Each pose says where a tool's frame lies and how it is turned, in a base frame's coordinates. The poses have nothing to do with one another.
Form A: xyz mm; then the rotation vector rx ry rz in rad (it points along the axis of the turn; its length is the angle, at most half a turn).
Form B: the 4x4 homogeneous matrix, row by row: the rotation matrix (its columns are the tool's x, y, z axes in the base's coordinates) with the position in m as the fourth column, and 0 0 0 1 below. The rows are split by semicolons. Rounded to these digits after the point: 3 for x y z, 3 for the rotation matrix.
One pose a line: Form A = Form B
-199 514 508 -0.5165 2.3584 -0.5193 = -0.705 -0.225 0.673 -0.199; -0.487 0.843 -0.228 0.514; -0.516 -0.488 -0.704 0.508; 0 0 0 1
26 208 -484 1.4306 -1.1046 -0.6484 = 0.403 -0.258 -0.878 0.026; -0.893 0.102 -0.439 0.208; 0.203 0.961 -0.189 -0.484; 0 0 0 1
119 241 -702 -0.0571 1.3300 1.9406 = -0.704 -0.608 0.367 0.119; 0.561 -0.160 0.812 0.241; -0.435 0.777 0.454 -0.702; 0 0 0 1
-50 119 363 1.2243 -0.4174 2.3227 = -0.486 -0.542 0.686 -0.050; 0.269 -0.839 -0.473 0.119; 0.832 -0.045 0.554 0.363; 0 0 0 1
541 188 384 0.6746 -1.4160 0.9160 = -0.072 -0.849 -0.523 0.541; 0.129 0.512 -0.849 0.188; 0.989 -0.128 0.073 0.384; 0 0 0 1
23 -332 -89 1.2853 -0.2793 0.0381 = 0.966 -0.183 -0.184 0.023; -0.127 0.286 -0.950 -0.332; 0.227 0.941 0.253 -0.089; 0 0 0 1
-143 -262 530 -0.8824 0.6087 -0.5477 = 0.703 0.187 0.686 -0.143; -0.662 0.523 0.537 -0.262; -0.258 -0.832 0.492 0.530; 0 0 0 1
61 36 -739 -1.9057 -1.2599 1.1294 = 0.194 0.429 -0.883 0.061; 0.924 -0.382 0.017 0.036; -0.330 -0.819 -0.470 -0.739; 0 0 0 1
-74 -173 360 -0.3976 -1.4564 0.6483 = -0.009 -0.164 -0.986 -0.074; 0.624 0.770 -0.134 -0.173; 0.782 -0.616 0.095 0.360; 0 0 0 1
